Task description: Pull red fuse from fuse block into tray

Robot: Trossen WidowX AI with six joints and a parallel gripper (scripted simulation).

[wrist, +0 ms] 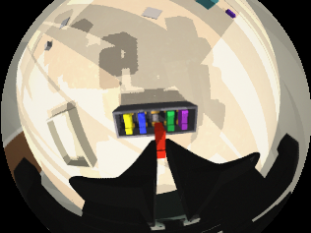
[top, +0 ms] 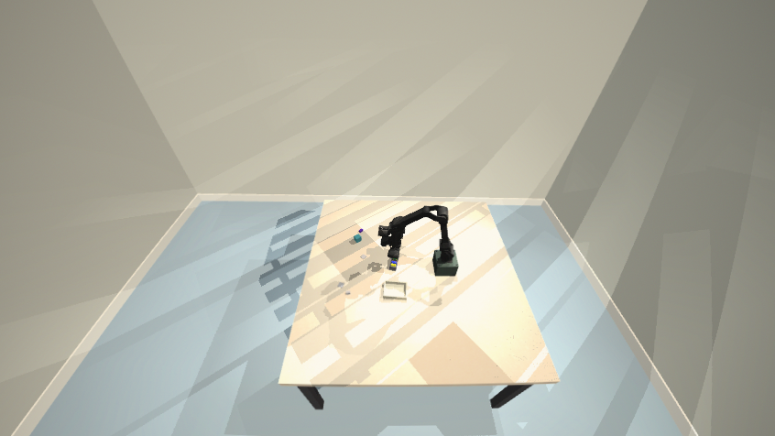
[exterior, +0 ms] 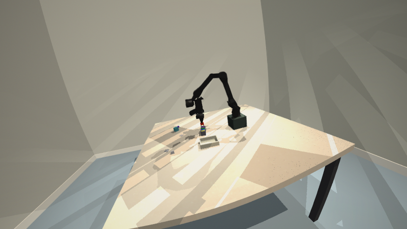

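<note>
Right now my gripper tip is 20 cm to the right of the pale tray, 9 cm above it and 3 cm past it. The rest, counted from my gripper tip: purple piece (27 cm ahead, 23 cm to the right, 8 cm below); cyan cube (27 cm ahead, 15 cm to the right, 7 cm below).
</note>
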